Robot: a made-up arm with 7 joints.
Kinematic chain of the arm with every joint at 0, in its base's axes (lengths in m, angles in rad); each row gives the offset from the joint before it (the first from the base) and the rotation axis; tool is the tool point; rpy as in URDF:
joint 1: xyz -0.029 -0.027 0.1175 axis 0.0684 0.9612 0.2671
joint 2: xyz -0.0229 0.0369 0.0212 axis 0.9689 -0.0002 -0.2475
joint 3: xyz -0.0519 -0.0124 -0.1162 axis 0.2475 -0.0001 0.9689
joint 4: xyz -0.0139 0.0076 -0.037 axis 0.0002 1 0
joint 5: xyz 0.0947 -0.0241 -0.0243 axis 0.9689 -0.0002 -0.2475
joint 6: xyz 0.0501 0.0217 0.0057 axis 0.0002 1 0
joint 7: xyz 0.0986 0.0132 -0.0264 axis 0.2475 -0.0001 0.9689
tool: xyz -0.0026 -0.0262 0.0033 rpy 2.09 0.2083 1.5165
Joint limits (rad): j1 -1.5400..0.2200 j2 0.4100..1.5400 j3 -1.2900..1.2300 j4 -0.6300..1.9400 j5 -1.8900..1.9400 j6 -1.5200..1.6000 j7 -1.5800..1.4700
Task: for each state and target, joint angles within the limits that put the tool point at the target. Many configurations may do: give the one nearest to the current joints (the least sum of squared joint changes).
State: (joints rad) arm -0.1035 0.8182 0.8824 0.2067 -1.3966 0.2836 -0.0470
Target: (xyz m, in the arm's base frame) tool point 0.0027 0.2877 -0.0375
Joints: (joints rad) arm 0.1006 0.6180 0.9286 0.4674 -1.3877 0.2768 -0.0533
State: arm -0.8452 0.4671 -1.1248 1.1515 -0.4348 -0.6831 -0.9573
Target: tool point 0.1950 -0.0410 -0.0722
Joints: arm -0.8915 0.4714 -1.0232 0.8268 -0.4151 -0.9070 -0.9720
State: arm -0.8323 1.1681 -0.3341 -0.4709 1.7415 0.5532 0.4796
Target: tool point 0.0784 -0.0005 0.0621
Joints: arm -0.3322 1.3860 -0.6314 -0.6300 1.8754 0.8090 0.3321
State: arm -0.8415 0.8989 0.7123 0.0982 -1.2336 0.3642 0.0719
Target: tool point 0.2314 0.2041 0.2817
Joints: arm -1.5400 1.0924 0.2039 0.5769 -1.3179 0.1860 0.9084
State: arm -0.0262 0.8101 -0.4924 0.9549 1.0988 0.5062 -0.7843
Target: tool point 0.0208 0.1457 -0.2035
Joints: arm -0.2366 0.5976 -0.5553 1.0736 1.0990 0.3648 -0.7080
